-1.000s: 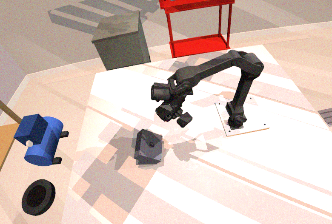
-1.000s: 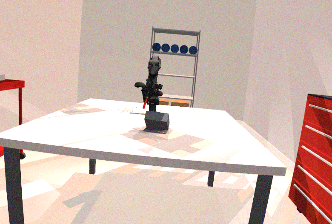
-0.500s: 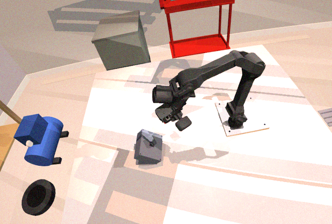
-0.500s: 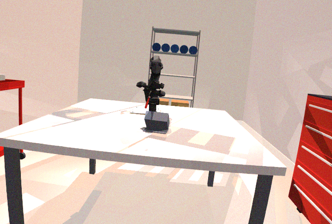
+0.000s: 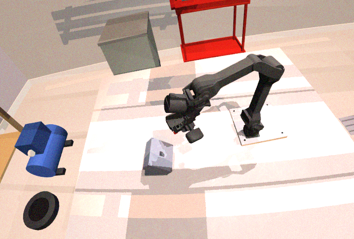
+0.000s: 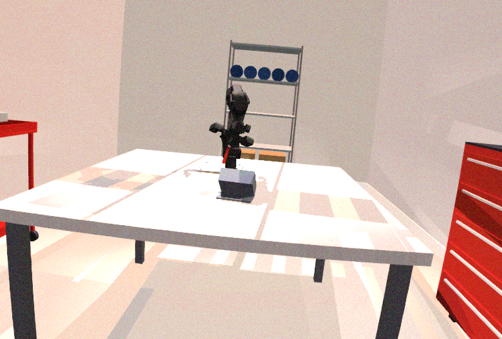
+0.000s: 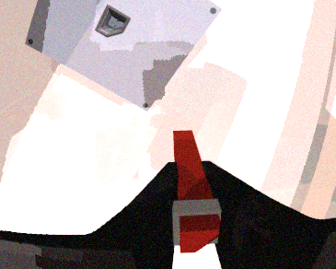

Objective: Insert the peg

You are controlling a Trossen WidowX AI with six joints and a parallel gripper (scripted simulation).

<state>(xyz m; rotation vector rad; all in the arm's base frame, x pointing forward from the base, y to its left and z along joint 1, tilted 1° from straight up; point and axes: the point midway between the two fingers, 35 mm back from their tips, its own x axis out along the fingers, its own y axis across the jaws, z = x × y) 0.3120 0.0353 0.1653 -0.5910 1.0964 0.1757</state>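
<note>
Now: gripper tip 100 mm short of the sloped panel, 90 mm above it and 70 mm to the right of it. Round my gripper tip: peg: 10 mm behind, 10 mm above.
</note>
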